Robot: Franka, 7 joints.
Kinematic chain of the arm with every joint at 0, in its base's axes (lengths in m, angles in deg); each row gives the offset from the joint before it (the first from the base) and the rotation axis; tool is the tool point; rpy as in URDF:
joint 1: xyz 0 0 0.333 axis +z
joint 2: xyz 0 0 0 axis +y
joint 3: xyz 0 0 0.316 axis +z
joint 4: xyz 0.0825 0 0 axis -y
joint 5: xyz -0.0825 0 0.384 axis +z
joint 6: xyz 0 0 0 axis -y
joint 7: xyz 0.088 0 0 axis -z
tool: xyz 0 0 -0.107 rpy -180 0 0
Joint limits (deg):
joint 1: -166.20..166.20
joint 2: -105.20..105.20
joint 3: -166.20..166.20
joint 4: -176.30..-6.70
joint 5: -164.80..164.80
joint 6: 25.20..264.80
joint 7: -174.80..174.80
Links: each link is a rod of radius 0.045 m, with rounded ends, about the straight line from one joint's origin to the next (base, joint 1, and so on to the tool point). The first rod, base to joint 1, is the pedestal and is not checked.
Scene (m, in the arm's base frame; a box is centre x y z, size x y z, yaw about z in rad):
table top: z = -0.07
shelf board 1: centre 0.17 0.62 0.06 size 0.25 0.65 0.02 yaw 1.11
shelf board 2: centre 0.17 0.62 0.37 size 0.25 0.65 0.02 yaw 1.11
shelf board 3: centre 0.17 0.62 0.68 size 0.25 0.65 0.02 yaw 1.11
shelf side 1: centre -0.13 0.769 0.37 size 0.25 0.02 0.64 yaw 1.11
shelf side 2: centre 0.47 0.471 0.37 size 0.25 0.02 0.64 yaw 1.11
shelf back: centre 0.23 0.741 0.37 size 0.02 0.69 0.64 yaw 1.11
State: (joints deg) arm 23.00 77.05 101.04 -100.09 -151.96 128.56 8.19
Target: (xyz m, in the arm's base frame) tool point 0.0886 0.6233 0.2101
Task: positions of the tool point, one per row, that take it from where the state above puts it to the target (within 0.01 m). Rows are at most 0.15 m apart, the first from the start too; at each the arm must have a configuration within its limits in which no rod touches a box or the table.
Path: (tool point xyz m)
1: -0.0004 0.6100 0.5084
2: -0.0374 0.5347 0.5101
3: -0.0712 0.4499 0.5087
4: -0.0608 0.4577 0.4020
5: -0.0416 0.4422 0.3005
6: -0.0198 0.4049 0.2101
7: 0.0180 0.4844 0.2072
8: 0.0542 0.5578 0.2080
9: 0.0886 0.6233 0.2101

